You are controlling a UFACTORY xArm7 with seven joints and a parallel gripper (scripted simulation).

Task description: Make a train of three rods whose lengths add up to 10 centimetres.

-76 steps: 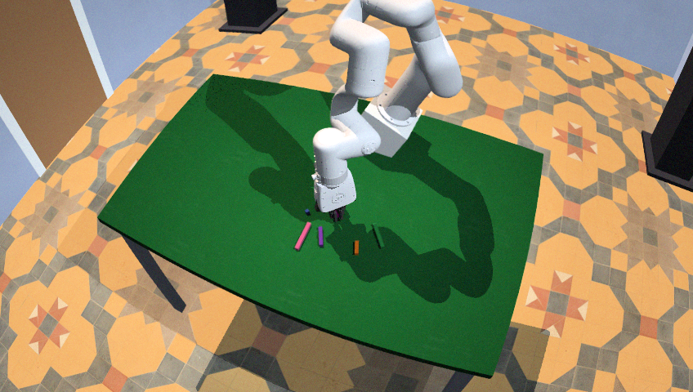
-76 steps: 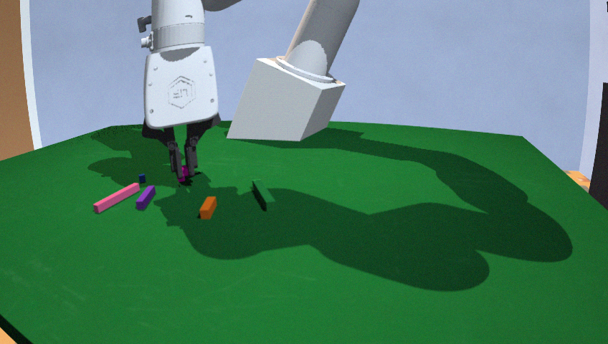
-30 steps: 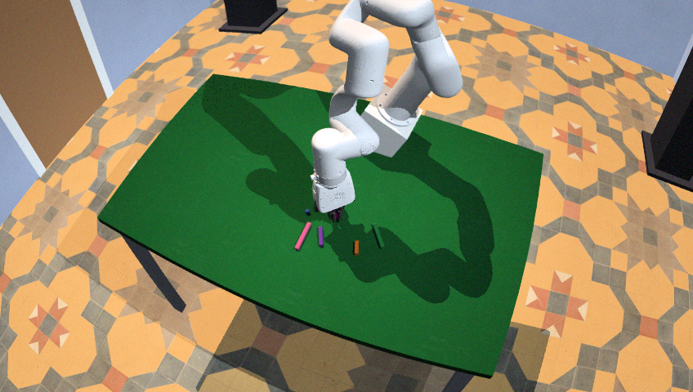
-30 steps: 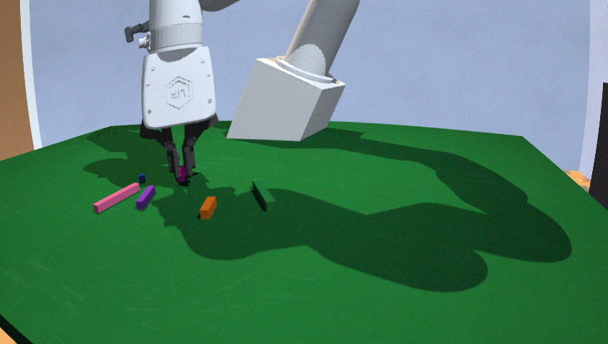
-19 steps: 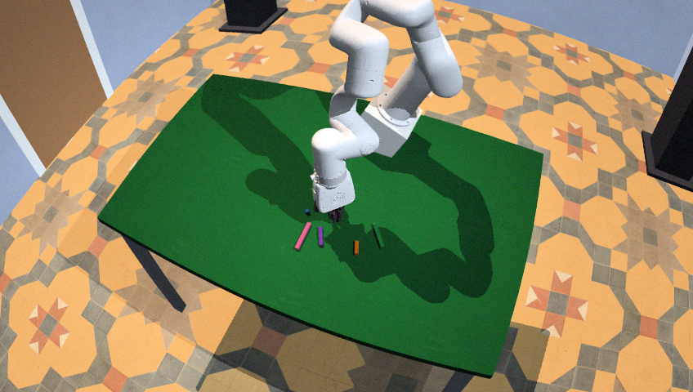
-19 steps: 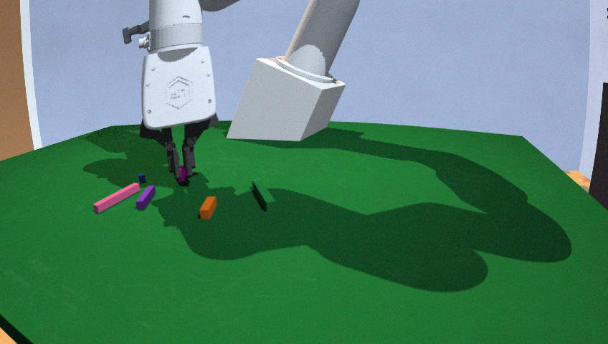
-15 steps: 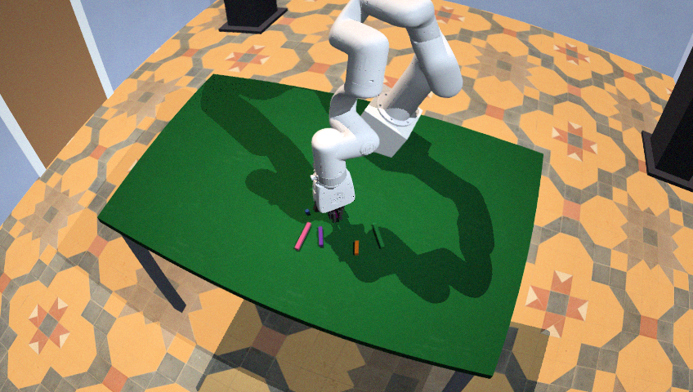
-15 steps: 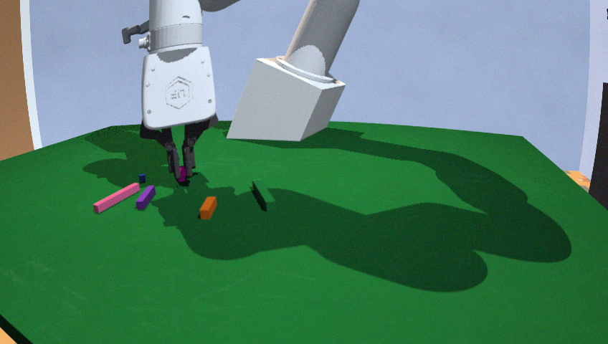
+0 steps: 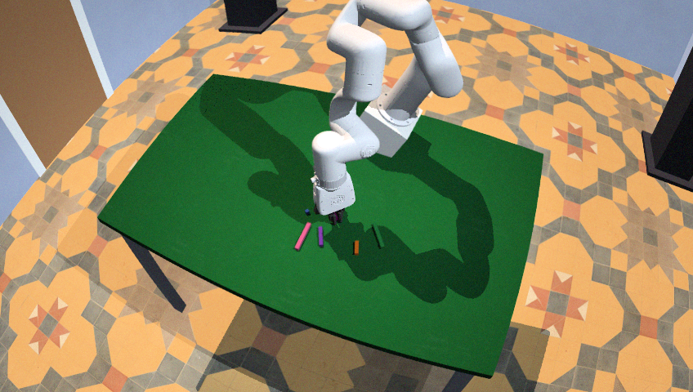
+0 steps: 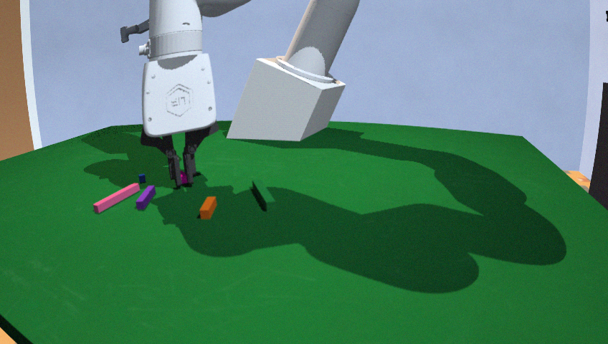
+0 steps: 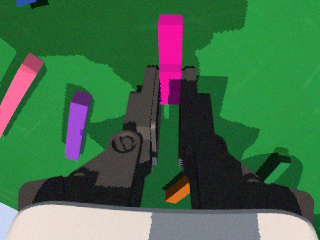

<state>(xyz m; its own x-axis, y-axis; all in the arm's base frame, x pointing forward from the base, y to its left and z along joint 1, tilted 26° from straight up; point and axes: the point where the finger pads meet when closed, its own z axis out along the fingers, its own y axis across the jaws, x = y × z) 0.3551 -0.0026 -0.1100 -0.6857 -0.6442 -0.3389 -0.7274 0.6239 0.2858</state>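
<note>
Right now the magenta rod is 2 cm to the right of my hand, 2 cm below it and 2 cm behind it. From my hand the other things lie so: purple rod: 7 cm ahead, 2 cm to the right, 2 cm below; pink rod: 8 cm ahead, 6 cm to the right, 2 cm below; blue rod: 9 cm to the right, 2 cm below.
</note>
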